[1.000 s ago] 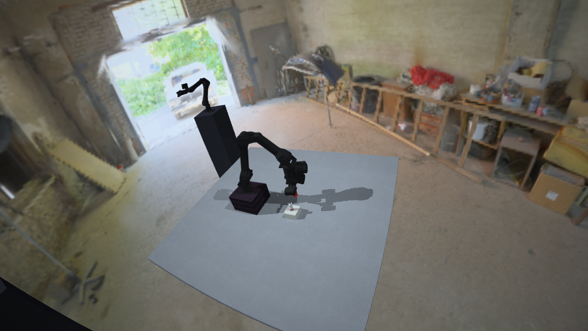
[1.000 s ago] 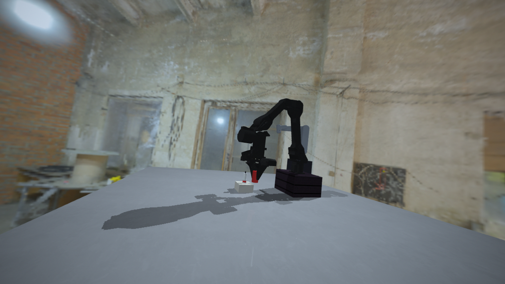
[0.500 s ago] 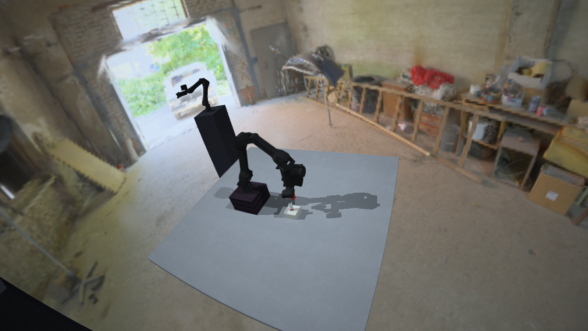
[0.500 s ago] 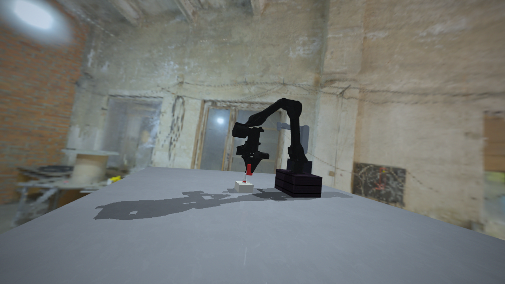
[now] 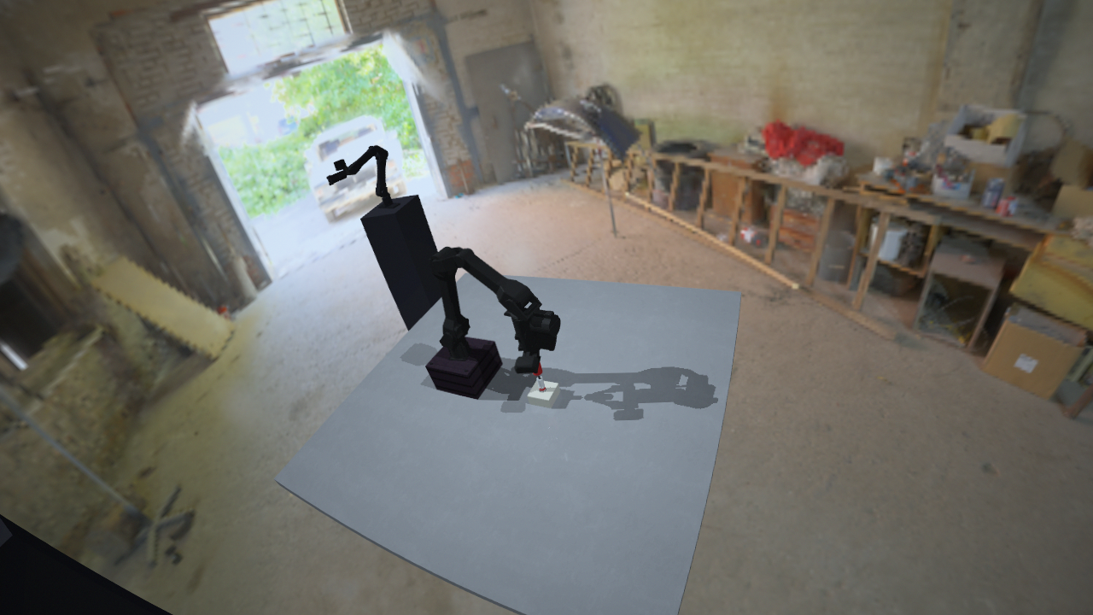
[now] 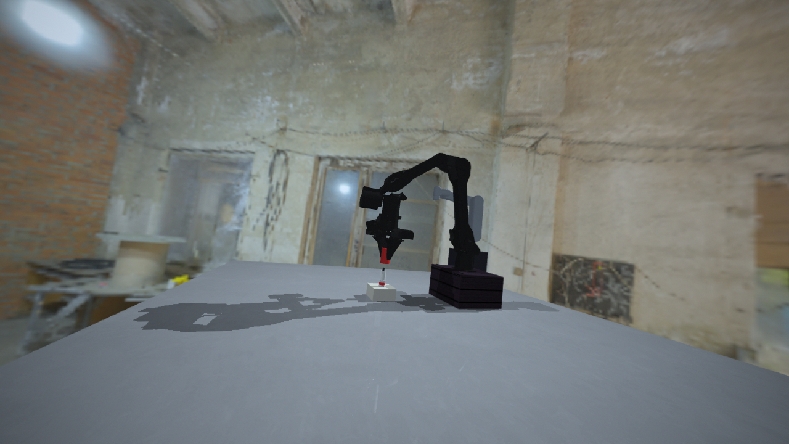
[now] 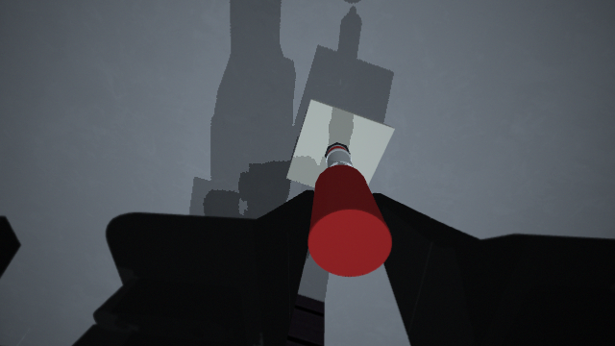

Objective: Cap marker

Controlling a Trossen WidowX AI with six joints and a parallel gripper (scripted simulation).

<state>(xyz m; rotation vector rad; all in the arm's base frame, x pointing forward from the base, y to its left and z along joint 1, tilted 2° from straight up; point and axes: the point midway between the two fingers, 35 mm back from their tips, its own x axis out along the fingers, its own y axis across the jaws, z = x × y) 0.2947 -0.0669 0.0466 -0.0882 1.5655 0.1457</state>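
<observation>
My gripper tip is now 100 mm above the holder block. Also, from my gripper tip: marker cap: 10 mm above.
</observation>
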